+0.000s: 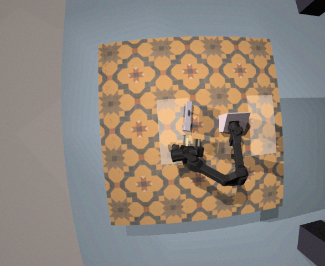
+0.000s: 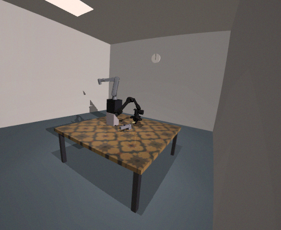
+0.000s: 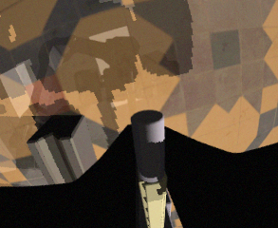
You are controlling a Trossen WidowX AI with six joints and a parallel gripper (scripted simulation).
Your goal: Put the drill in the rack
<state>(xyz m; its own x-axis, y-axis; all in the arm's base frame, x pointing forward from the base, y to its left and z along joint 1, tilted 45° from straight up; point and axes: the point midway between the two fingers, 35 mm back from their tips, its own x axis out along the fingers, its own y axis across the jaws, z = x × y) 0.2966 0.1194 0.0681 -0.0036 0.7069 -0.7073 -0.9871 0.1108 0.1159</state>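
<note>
The drill lies 10 mm behind my gripper tip, 40 mm to the right of it and 30 mm above it. Also, from my gripper tip: pale grey fixture (30 mm behind, 200 mm to the right, 10 mm below); dark rack (70 mm behind, 30 mm to the right, 30 mm below); dark key (30 mm behind, 230 mm to the right, 10 mm above).
</note>
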